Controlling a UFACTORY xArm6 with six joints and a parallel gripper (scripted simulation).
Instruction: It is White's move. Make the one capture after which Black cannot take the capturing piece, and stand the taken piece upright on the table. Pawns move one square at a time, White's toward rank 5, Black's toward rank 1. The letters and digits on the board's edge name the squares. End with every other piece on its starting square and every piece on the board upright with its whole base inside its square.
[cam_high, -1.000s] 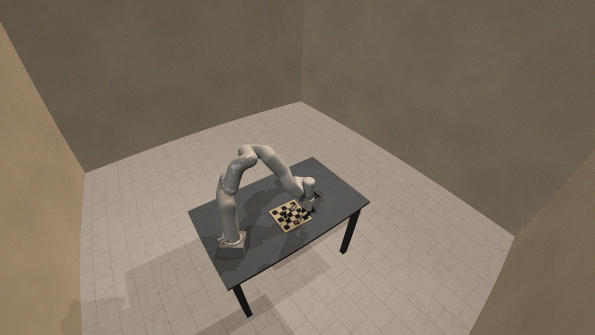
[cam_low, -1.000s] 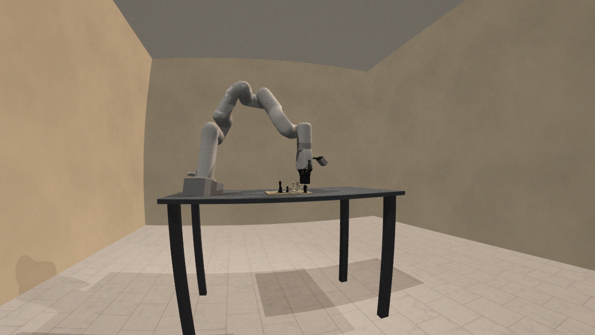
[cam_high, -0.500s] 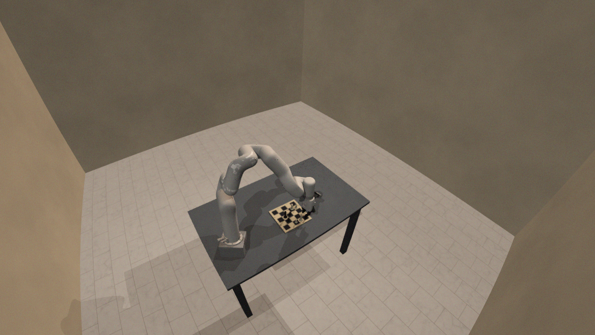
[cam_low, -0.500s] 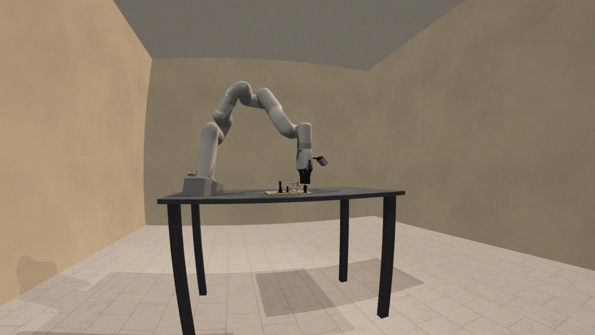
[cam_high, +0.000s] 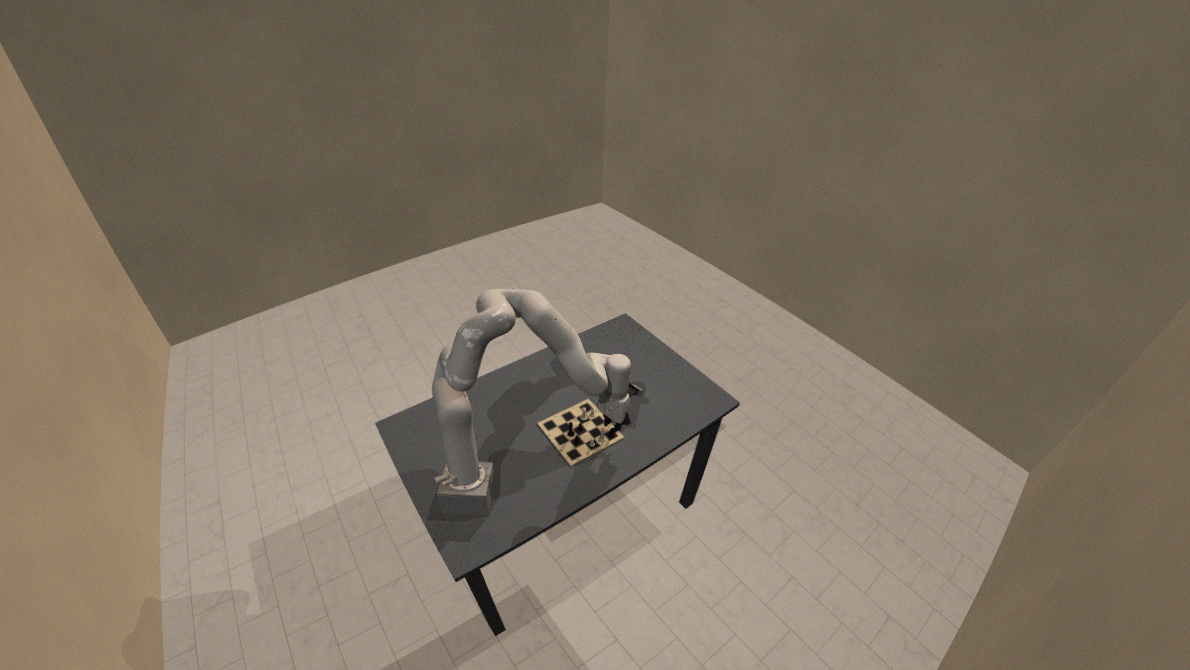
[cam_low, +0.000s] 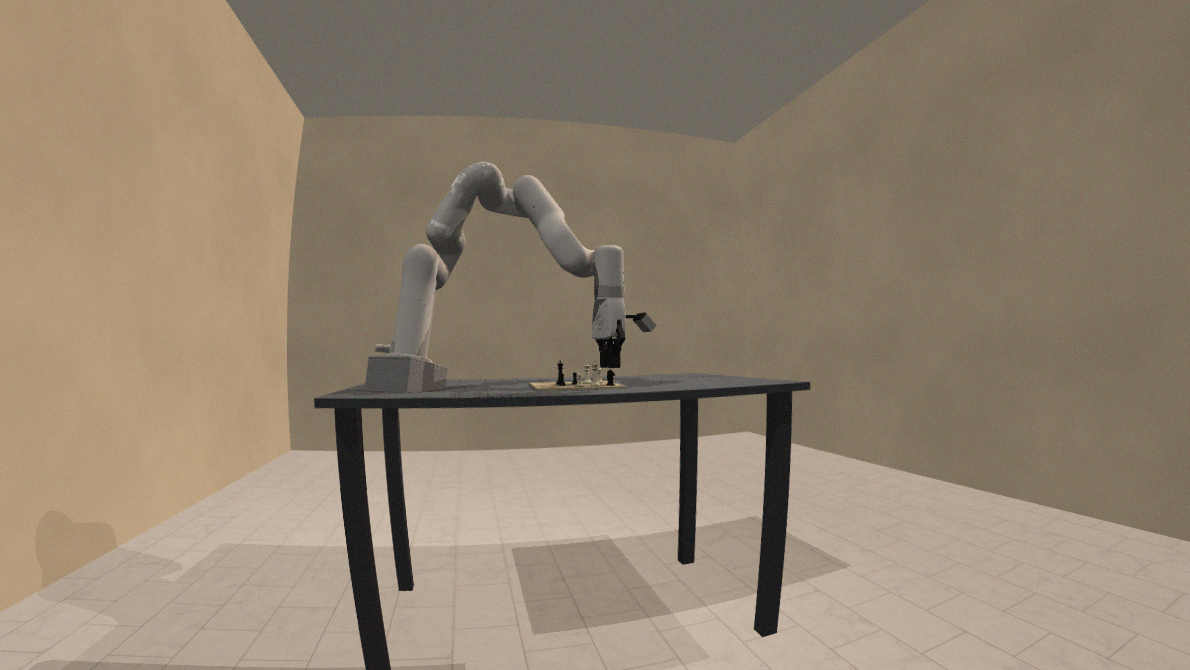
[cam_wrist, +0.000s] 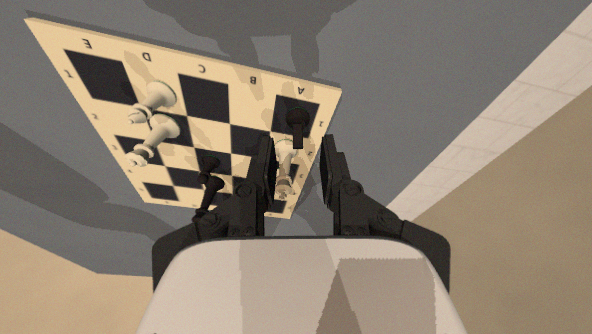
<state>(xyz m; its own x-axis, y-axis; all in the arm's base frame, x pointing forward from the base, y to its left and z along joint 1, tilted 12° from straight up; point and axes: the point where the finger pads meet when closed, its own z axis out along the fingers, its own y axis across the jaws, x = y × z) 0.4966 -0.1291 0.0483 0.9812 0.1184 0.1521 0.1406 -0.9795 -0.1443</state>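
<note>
Now: the white bishop 40 mm behind my hand, 10 mm to the left of it and 30 mm below it. From my hand the other things lie so: chessboard: 70 mm behind, 90 mm to the left, 70 mm below; then white pawn: 80 mm behind, 10 mm to the left, 50 mm below.
</note>
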